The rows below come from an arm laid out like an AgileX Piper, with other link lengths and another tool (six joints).
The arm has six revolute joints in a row. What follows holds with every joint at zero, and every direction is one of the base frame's. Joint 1 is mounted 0.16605 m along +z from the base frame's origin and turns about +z. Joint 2 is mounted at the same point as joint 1 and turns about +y. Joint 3 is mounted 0.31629 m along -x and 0.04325 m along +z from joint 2 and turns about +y. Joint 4 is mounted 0.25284 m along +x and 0.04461 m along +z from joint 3 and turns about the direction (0.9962, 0, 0.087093). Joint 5 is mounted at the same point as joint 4 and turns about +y. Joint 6 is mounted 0.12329 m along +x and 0.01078 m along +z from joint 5 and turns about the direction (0.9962, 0, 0.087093). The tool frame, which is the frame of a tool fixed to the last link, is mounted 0.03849 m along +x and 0.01 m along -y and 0.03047 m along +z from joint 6; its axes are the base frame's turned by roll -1.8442, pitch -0.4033 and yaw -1.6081 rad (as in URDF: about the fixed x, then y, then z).
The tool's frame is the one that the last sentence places.
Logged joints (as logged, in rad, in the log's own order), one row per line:
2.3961, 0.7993, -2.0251, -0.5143, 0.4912, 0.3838
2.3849, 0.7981, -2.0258, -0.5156, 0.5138, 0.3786
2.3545, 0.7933, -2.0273, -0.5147, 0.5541, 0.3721
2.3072, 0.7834, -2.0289, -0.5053, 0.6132, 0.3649
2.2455, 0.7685, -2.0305, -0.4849, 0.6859, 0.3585
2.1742, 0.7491, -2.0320, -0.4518, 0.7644, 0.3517
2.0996, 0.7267, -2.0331, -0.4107, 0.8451, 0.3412
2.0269, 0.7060, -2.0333, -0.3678, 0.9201, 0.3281
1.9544, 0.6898, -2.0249, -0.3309, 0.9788, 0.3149
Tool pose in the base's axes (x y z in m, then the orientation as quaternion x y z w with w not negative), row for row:
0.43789, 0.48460, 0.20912, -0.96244, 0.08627, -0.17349, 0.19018
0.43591, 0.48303, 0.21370, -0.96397, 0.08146, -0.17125, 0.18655
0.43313, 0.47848, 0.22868, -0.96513, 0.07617, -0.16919, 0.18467
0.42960, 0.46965, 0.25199, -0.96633, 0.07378, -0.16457, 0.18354
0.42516, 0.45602, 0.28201, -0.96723, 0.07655, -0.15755, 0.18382
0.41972, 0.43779, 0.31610, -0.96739, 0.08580, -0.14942, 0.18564
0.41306, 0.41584, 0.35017, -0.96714, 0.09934, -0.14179, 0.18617
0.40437, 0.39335, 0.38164, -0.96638, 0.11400, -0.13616, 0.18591
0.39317, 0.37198, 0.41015, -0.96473, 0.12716, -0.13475, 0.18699
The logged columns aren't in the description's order. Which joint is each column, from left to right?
Columns, left to right: joint 2, joint 1, joint 3, joint 6, joint 5, joint 4.
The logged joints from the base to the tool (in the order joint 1, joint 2, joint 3, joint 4, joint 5, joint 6), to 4 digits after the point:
0.7993, 2.3961, -2.0251, 0.3838, 0.4912, -0.5143
0.7981, 2.3849, -2.0258, 0.3786, 0.5138, -0.5156
0.7933, 2.3545, -2.0273, 0.3721, 0.5541, -0.5147
0.7834, 2.3072, -2.0289, 0.3649, 0.6132, -0.5053
0.7685, 2.2455, -2.0305, 0.3585, 0.6859, -0.4849
0.7491, 2.1742, -2.0320, 0.3517, 0.7644, -0.4518
0.7267, 2.0996, -2.0331, 0.3412, 0.8451, -0.4107
0.7060, 2.0269, -2.0333, 0.3281, 0.9201, -0.3678
0.6898, 1.9544, -2.0249, 0.3149, 0.9788, -0.3309

